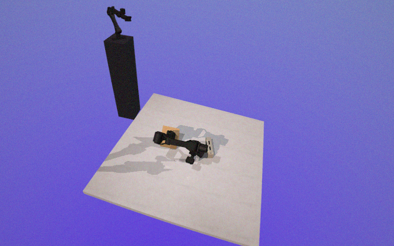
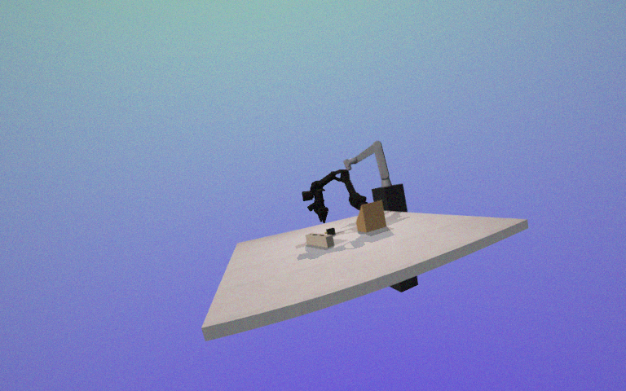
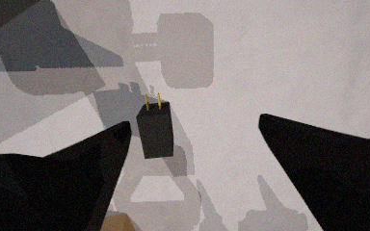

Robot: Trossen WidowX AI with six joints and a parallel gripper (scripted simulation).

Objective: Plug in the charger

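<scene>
Right now my gripper tip is 10 mm past the black two-prong charger, 40 mm to the right of it and 60 mm above it.
</scene>
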